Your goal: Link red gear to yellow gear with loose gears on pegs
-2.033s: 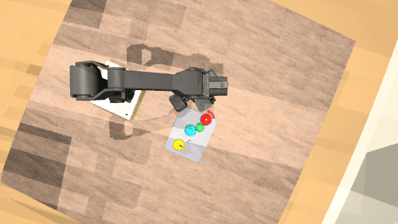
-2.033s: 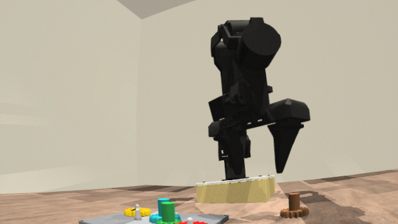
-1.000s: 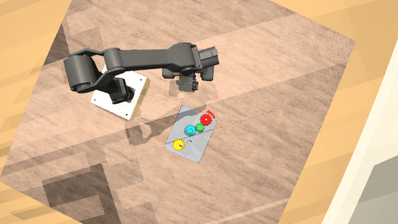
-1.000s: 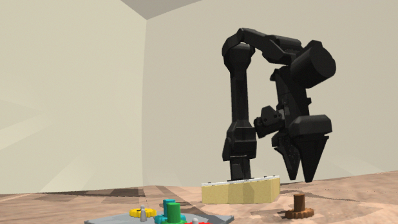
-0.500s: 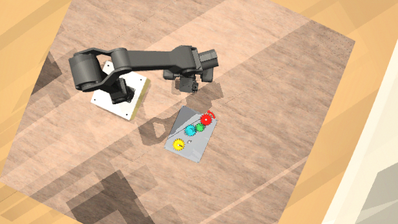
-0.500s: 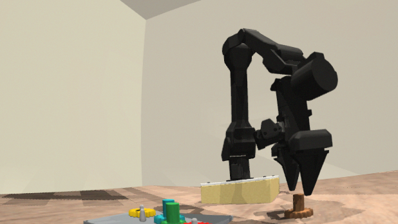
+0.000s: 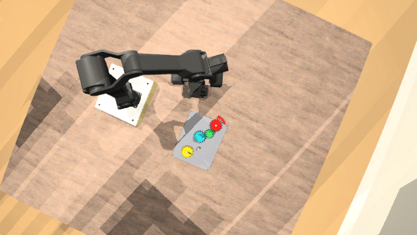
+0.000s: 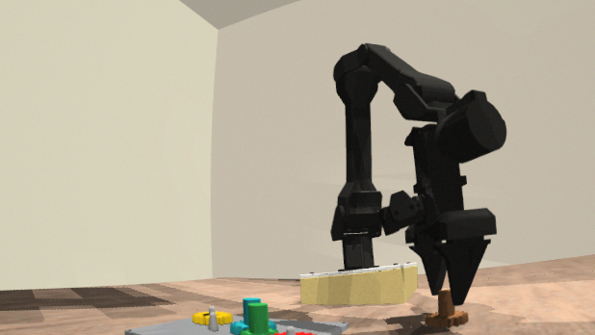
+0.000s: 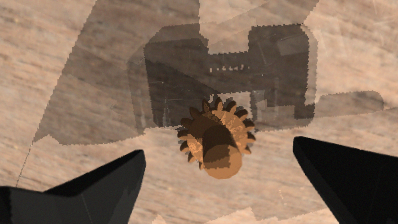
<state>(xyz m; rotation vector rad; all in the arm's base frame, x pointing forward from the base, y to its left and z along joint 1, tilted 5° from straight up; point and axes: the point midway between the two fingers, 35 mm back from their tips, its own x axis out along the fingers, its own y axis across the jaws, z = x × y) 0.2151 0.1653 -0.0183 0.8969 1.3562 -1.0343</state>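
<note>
Right now the brown gear is 1 cm below my gripper tip. From my gripper tip the other things lie so: green gear (18 cm to the right, 13 cm ahead); red gear (14 cm to the right, 14 cm ahead, 1 cm below); red arrow (15 cm ahead, 11 cm to the right, 2 cm below).
</note>
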